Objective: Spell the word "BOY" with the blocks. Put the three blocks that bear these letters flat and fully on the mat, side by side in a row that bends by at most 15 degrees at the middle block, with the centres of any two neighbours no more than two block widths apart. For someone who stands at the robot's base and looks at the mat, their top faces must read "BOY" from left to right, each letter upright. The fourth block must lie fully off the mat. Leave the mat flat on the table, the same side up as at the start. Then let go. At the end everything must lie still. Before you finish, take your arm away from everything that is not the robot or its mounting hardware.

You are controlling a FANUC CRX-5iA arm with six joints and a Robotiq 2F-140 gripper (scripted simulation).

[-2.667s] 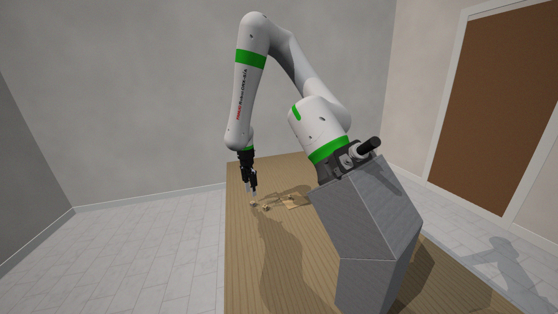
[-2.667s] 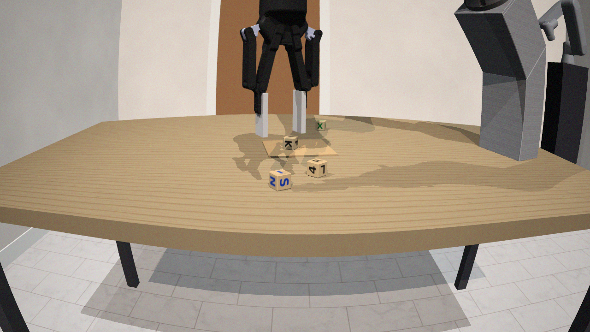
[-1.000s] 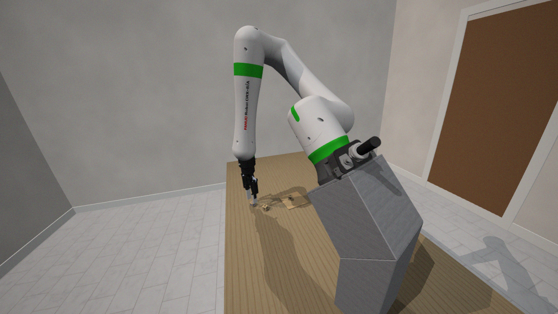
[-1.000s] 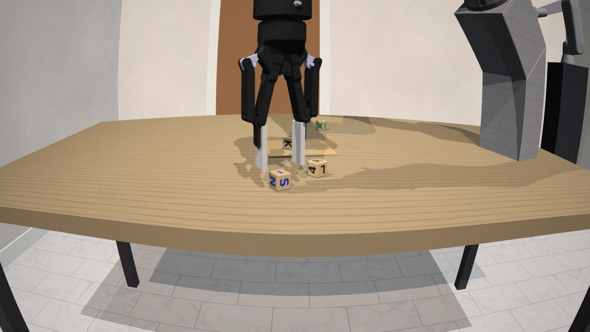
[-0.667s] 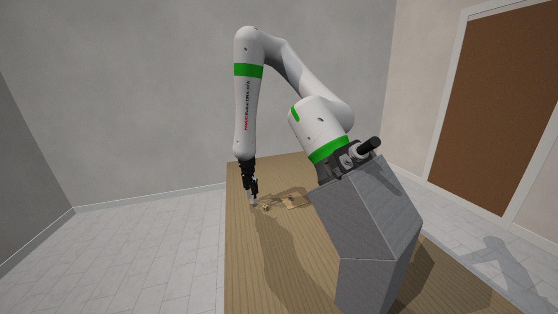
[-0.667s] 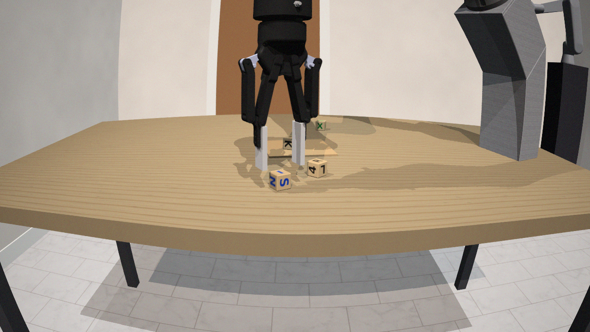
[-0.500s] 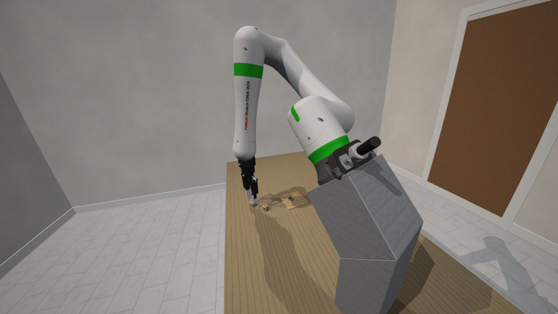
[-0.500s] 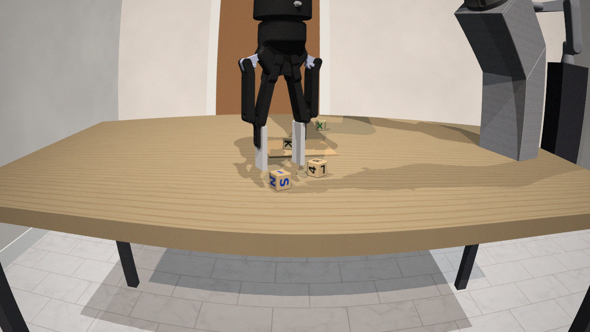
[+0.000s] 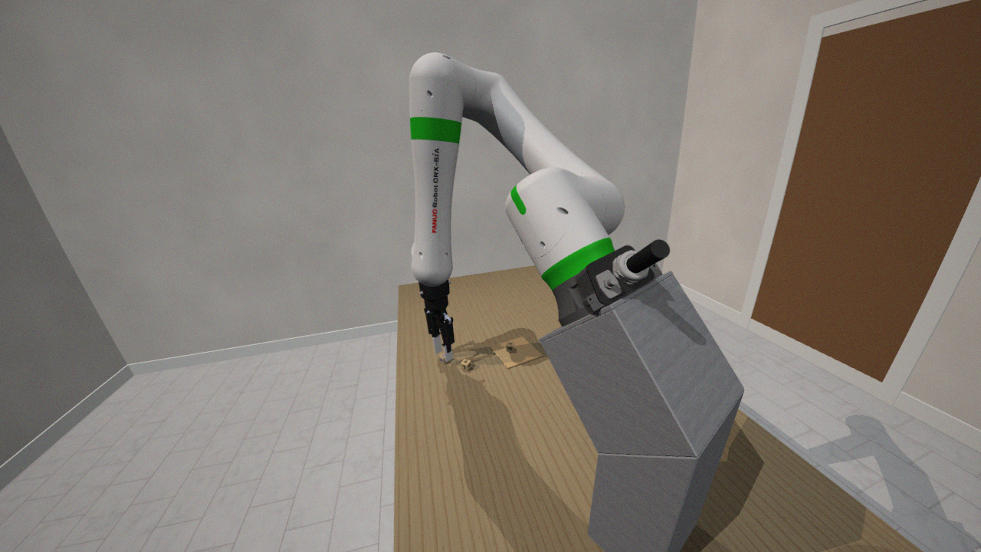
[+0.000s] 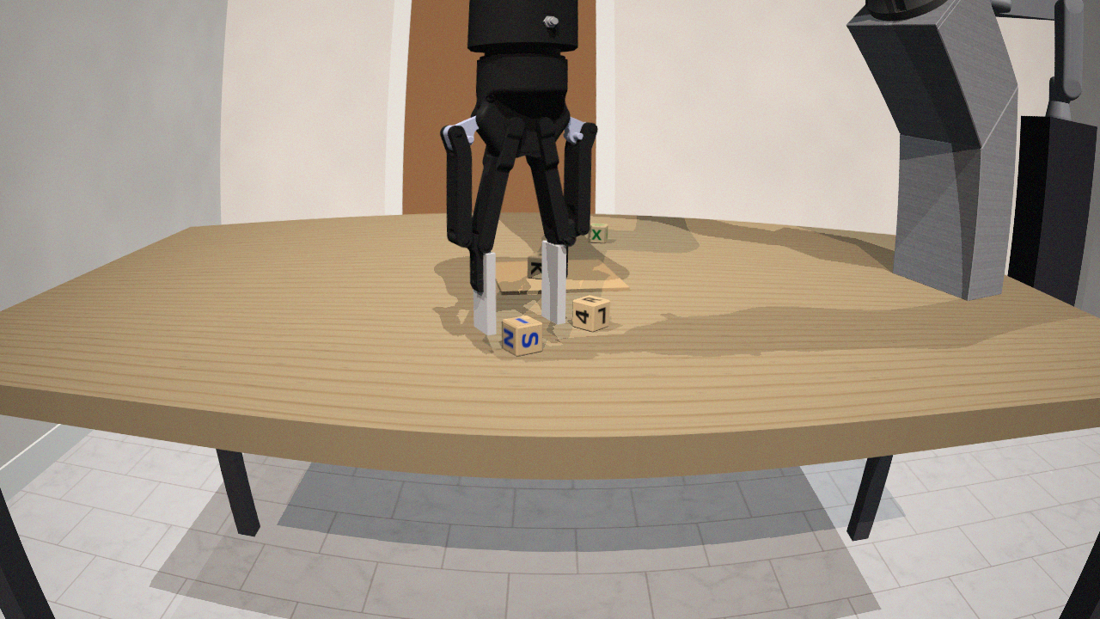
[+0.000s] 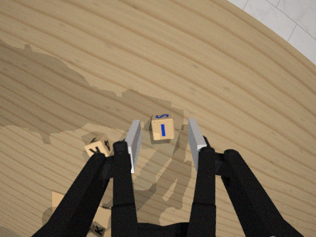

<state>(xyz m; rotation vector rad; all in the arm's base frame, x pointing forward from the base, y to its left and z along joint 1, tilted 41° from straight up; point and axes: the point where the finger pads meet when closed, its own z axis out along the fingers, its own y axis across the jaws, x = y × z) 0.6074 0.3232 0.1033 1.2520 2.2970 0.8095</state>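
My hand is 4 cm above the block. Also, from my hand: tan mat: 2 cm ahead, 25 cm to the right, 5 cm below.
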